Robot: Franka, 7 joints.
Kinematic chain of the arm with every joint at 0, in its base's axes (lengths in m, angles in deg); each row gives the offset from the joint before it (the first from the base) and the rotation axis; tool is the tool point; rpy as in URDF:
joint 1: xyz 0 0 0.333 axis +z
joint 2: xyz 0 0 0 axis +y
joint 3: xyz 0 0 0.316 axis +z
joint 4: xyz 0.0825 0 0 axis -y
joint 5: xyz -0.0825 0 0.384 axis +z
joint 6: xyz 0 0 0 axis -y
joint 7: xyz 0.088 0 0 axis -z
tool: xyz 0 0 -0.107 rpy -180 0 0
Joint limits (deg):
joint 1: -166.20..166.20
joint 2: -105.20..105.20
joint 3: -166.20..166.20
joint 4: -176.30..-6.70
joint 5: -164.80..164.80
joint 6: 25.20..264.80
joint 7: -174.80..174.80
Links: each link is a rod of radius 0.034 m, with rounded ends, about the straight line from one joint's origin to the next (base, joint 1, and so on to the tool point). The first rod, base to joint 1, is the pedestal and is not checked.
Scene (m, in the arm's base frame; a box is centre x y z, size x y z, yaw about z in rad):
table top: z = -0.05
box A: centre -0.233 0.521 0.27 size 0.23 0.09 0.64 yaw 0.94
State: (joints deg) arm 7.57 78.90 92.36 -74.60 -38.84 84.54 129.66
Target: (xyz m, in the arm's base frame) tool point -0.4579 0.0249 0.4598
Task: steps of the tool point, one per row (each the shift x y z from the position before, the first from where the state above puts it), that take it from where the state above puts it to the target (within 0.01 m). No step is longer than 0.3 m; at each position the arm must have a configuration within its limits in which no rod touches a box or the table.
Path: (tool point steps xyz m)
1: -0.2144 0.0258 0.1694
2: -0.2042 -0.0853 0.1417
3: -0.1391 -0.1733 0.1017
4: -0.0392 -0.2120 0.0564
5: 0.0640 -0.1901 0.0123
6: -0.1068 0.0215 -0.0630
7: -0.0889 0.0251 -0.0903
8: -0.0613 0.0202 -0.1119
9: -0.0276 0.0088 -0.1234

